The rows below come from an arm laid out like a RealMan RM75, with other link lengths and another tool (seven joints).
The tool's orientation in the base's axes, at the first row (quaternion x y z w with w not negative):
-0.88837 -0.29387 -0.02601 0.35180
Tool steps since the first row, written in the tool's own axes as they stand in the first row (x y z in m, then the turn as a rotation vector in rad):
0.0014 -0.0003 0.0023 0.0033 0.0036 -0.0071
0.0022 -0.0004 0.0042 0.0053 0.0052 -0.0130
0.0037 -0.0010 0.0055 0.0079 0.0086 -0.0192
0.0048 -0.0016 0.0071 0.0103 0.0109 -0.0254
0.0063 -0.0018 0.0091 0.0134 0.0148 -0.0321
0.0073 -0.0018 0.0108 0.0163 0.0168 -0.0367
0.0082 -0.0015 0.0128 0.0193 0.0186 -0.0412
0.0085 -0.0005 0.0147 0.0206 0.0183 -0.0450
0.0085 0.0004 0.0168 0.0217 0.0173 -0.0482
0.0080 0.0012 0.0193 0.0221 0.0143 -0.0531
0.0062 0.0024 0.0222 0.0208 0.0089 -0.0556
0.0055 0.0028 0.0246 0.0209 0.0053 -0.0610
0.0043 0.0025 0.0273 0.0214 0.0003 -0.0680
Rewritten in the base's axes. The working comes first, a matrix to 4 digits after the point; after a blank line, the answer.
The tool's axes in the first row as the columns of a matrix, in the base's axes (used below as rounded here):
0.8259 0.5404 -0.1606
0.5038 -0.5798 0.6403
0.2530 -0.6098 -0.7511

0.0006 0.0024 -0.0012 0.0058 -0.0050 0.0040
0.0009 0.0040 -0.0024 0.0093 -0.0087 0.0079
0.0016 0.0060 -0.0026 0.0143 -0.0133 0.0112
0.0020 0.0079 -0.0031 0.0185 -0.0174 0.0150
0.0028 0.0100 -0.0041 0.0242 -0.0224 0.0185
0.0033 0.0116 -0.0052 0.0284 -0.0250 0.0214
0.0039 0.0132 -0.0066 0.0326 -0.0274 0.0245
0.0044 0.0140 -0.0086 0.0341 -0.0290 0.0279
0.0045 0.0148 -0.0107 0.0350 -0.0300 0.0311
0.0042 0.0157 -0.0132 0.0345 -0.0312 0.0368
0.0029 0.0159 -0.0166 0.0309 -0.0303 0.0416
0.0021 0.0169 -0.0188 0.0299 -0.0316 0.0479
0.0005 0.0182 -0.0209 0.0288 -0.0329 0.0563

